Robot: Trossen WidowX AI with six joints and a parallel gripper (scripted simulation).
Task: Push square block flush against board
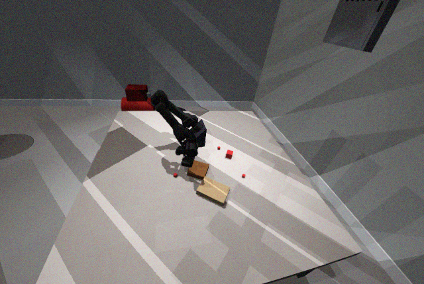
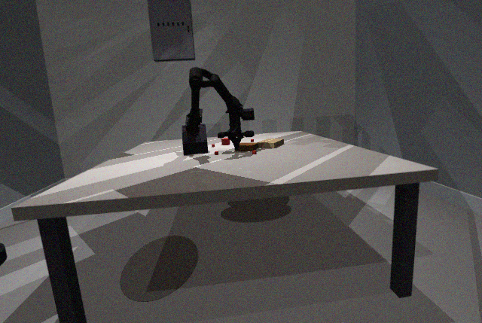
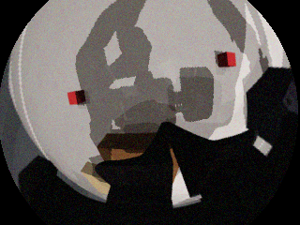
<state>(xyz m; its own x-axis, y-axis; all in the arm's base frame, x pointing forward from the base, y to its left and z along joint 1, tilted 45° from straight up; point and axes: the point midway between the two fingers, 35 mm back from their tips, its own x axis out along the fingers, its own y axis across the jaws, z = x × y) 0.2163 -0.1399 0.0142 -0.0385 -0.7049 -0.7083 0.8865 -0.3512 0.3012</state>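
Right now my gripper tip is 60 mm short of the square block, 40 mm to the right of it and 10 mm below it. The rest, counted from my gripper tip: board: 220 mm ahead, 80 mm to the left, 10 mm above; then red cube: 280 mm to the left, 10 mm behind, 10 mm above.
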